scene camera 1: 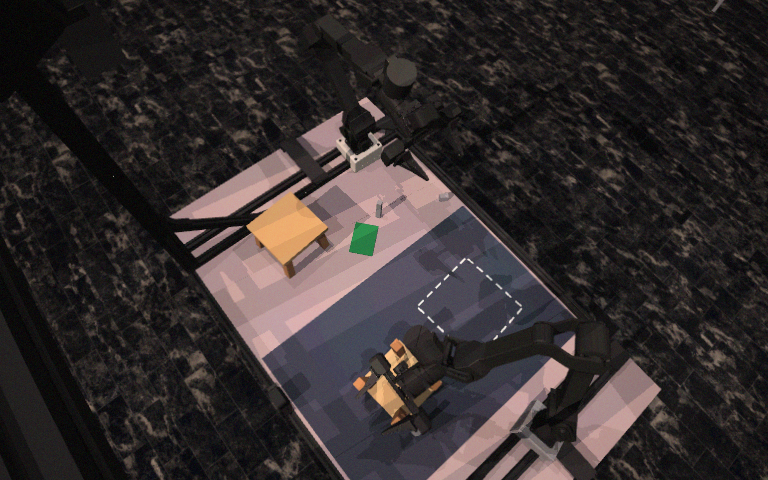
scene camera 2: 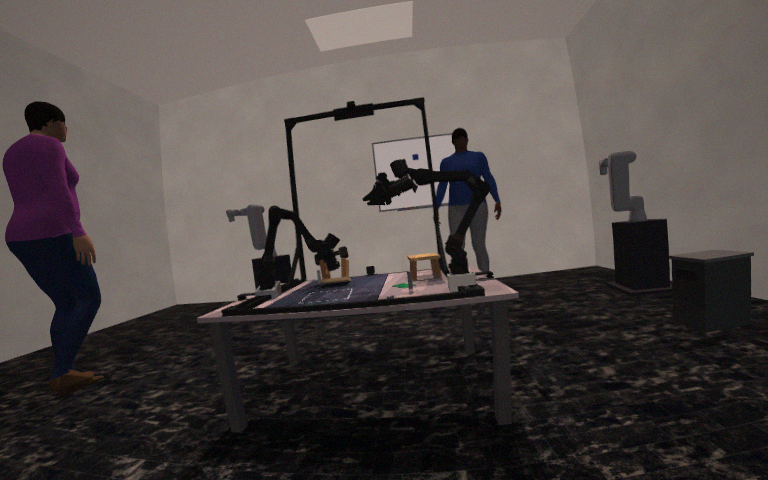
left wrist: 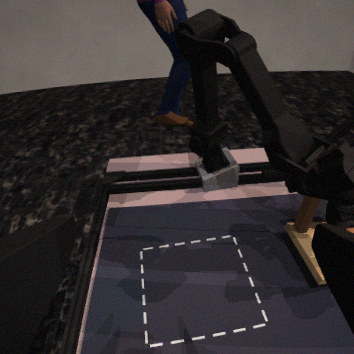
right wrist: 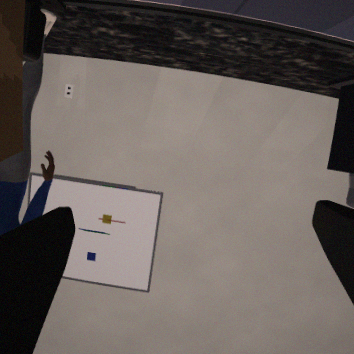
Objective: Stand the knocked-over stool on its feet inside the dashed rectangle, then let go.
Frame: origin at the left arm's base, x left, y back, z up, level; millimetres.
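Where they show: left gripper, between the fingertips: (scene camera 1: 445, 168) (scene camera 2: 365, 202) (left wrist: 197, 231); right gripper, between the fingertips: (scene camera 1: 368, 416) (scene camera 2: 336, 258) (right wrist: 196, 215); left arm's base, origin of its link: (scene camera 1: 359, 142) (scene camera 2: 460, 273); right arm's base, origin of its link: (scene camera 1: 545, 428) (scene camera 2: 267, 286) (left wrist: 215, 162).
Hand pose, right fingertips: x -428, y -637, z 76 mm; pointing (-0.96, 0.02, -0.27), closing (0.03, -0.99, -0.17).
Observation:
Each offset is from my right fingertips to the top centre of the thing. "pt": to the spot under its first point. Level surfaces: height alone.
The knocked-over wooden stool (scene camera 1: 384, 396) (scene camera 2: 334, 280) (left wrist: 305, 242) rests upside down on the dark mat {dz -131 mm} (scene camera 1: 334, 329), seat down and legs pointing up. It lies outside the dashed rectangle (scene camera 1: 443, 283) (left wrist: 142, 281), on its near left in scene camera 1. My right gripper (scene camera 1: 395, 388) (scene camera 2: 334, 259) (right wrist: 196, 215) is open, low among the stool's legs, with nothing between its fingers. One brown leg {pt dx +26, dy +55, dz -32 mm} (right wrist: 10, 88) shows at the left edge of the right wrist view. My left gripper (scene camera 1: 412, 164) (scene camera 2: 371, 196) (left wrist: 197, 231) is open and empty, high above the table's far end.
A second small wooden stool {dx +101, dy +493, dz -22 mm} (scene camera 1: 287, 226) (scene camera 2: 424, 257) stands upright on the pale part of the table. A green card {dx +272, dy +393, dz -133 mm} (scene camera 1: 364, 239) and a small grey post {dx +350, dy +430, dz -57 mm} (scene camera 1: 379, 208) lie near it. A person (scene camera 2: 465, 190) stands behind the table.

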